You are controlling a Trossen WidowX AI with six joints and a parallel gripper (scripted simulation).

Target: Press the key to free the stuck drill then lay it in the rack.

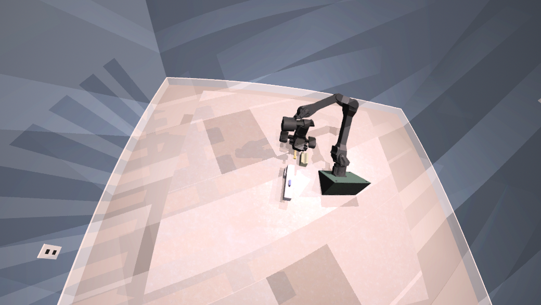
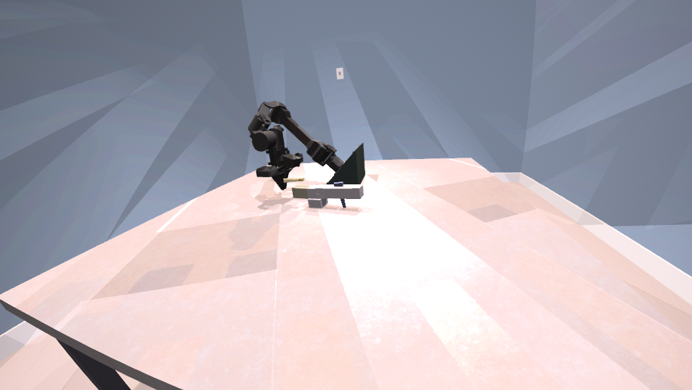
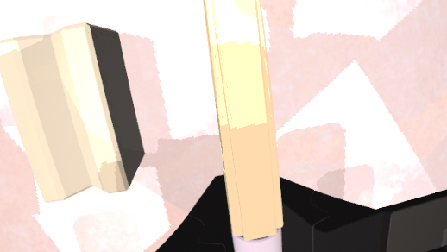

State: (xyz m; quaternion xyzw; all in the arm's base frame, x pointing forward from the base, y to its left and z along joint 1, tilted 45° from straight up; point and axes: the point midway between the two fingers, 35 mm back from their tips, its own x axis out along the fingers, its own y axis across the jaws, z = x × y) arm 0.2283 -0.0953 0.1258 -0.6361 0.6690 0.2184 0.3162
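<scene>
Now: gripper tip 40 mm to the right of the drill, 40 mm below it and 10 mm short of it. The rest, counted from my gripper tip: rack 60 mm behind, 40 mm to the left, 30 mm below; then blue key 220 mm to the left, 40 mm ahead.
</scene>
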